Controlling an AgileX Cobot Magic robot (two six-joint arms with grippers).
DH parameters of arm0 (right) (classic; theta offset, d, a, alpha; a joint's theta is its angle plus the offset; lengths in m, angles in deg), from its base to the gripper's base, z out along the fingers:
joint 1: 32.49 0.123 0 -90
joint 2: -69.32 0 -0.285 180
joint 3: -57 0 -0.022 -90
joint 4: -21.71 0.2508 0 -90
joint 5: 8.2 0 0.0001 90
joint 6: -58.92 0.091 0 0
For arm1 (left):
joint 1: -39.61 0.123 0 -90
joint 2: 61.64 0 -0.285 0
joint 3: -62.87 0 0.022 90
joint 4: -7.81 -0.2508 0 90
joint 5: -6.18 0 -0.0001 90
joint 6: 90.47 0.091 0 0
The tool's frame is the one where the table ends.
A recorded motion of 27 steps. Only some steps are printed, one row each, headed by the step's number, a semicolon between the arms.
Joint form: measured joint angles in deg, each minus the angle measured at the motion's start. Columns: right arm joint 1, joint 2, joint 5, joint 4, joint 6, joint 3; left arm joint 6, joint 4, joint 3, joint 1, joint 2, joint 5.
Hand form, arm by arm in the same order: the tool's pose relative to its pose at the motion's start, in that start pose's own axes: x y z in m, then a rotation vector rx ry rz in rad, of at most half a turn. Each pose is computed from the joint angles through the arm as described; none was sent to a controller.
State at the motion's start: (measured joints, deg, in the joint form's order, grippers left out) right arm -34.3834 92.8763 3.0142 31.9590 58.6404 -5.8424; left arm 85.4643 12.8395 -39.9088 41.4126 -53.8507 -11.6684
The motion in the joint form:
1: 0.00 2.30 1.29 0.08 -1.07 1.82; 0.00 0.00 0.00 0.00 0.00 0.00
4: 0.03 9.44 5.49 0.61 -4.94 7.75; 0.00 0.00 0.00 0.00 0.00 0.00
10: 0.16 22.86 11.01 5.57 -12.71 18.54; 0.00 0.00 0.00 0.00 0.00 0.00
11: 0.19 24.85 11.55 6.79 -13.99 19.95; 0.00 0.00 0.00 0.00 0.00 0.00
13: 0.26 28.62 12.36 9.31 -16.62 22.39; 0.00 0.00 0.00 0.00 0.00 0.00
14: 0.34 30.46 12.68 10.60 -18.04 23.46; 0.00 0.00 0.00 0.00 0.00 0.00
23: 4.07 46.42 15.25 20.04 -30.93 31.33; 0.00 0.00 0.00 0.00 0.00 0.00
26: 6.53 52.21 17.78 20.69 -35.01 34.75; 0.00 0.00 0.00 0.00 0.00 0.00
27: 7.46 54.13 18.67 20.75 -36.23 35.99; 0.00 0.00 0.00 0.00 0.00 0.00
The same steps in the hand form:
1: -0.0060 0.0013 0.0039 0.0007 0.0308 -0.0170; 0.0000 0.0000 0.0000 0.0000 0.0000 0.0000
4: -0.0249 0.0055 0.0179 -0.0038 0.1249 -0.0746; 0.0000 0.0000 0.0000 0.0000 0.0000 0.0000
10: -0.0570 0.0147 0.0535 -0.0450 0.2627 -0.1230; 0.0000 0.0000 0.0000 0.0000 0.0000 0.0000
11: -0.0605 0.0161 0.0599 -0.0544 0.2807 -0.1239; 0.0000 0.0000 0.0000 0.0000 0.0000 0.0000
13: -0.0654 0.0186 0.0727 -0.0738 0.3139 -0.1249; 0.0000 0.0000 0.0000 0.0000 0.0000 0.0000
14: -0.0670 0.0199 0.0793 -0.0846 0.3305 -0.1267; 0.0000 0.0000 0.0000 0.0000 0.0000 0.0000
23: -0.0616 0.0395 0.1390 -0.2296 0.4908 -0.1913; 0.0000 0.0000 0.0000 0.0000 0.0000 0.0000
26: -0.0549 0.0521 0.1596 -0.3079 0.5657 -0.2591; 0.0000 0.0000 0.0000 0.0000 0.0000 0.0000
27: -0.0524 0.0570 0.1662 -0.3361 0.5893 -0.2831; 0.0000 0.0000 0.0000 0.0000 0.0000 0.0000

